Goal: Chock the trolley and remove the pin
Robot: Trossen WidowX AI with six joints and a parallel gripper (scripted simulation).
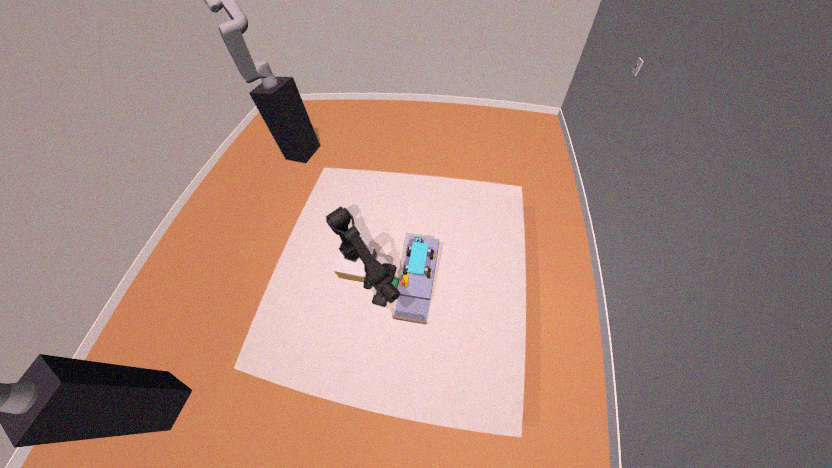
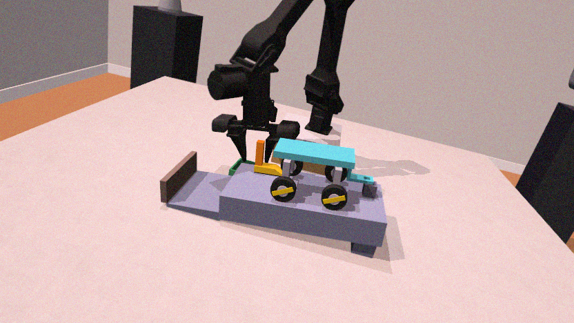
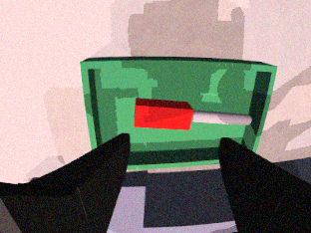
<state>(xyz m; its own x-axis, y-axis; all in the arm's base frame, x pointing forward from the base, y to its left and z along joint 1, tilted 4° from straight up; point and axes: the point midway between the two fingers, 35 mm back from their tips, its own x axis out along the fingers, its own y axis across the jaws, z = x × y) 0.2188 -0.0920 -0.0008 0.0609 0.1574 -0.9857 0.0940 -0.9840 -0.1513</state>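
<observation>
Right now the red-headed stop pin is 2 cm to the left of my gripper tip and 3 cm below it. From my gripper tip the other things lie so: brown end board 14 cm ahead, 10 cm to the right, 1 cm below; yellow chock 7 cm ahead, 5 cm to the left, 4 cm above; green tray 1 cm to the left, 5 cm below.
</observation>
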